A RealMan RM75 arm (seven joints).
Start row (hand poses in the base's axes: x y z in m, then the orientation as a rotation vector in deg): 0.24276, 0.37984, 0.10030, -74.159, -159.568, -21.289
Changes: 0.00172, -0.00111, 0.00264, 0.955, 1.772, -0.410; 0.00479, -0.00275, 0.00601, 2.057, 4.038, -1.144; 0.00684, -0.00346, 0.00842, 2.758, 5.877, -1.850; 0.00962, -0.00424, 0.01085, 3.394, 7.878, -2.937; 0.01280, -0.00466, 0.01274, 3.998, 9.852, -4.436; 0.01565, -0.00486, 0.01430, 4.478, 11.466, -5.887; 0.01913, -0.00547, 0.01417, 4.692, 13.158, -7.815; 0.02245, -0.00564, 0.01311, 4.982, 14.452, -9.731; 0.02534, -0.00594, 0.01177, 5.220, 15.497, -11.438; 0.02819, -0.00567, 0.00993, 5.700, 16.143, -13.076
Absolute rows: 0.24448, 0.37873, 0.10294, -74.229, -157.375, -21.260; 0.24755, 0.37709, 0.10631, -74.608, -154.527, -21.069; 0.24960, 0.37638, 0.10872, -75.079, -152.263, -20.666; 0.25238, 0.37560, 0.11115, -76.019, -149.692, -20.081; 0.25556, 0.37518, 0.11304, -77.481, -146.921, -19.495; 0.25841, 0.37498, 0.11460, -78.933, -144.523, -19.010; 0.26189, 0.37437, 0.11447, -81.000, -141.900, -18.153; 0.26521, 0.37420, 0.11341, -83.077, -139.536, -17.673; 0.26810, 0.37390, 0.11207, -84.918, -137.503, -17.293; 0.27095, 0.37417, 0.11023, -86.692, -135.687, -17.484
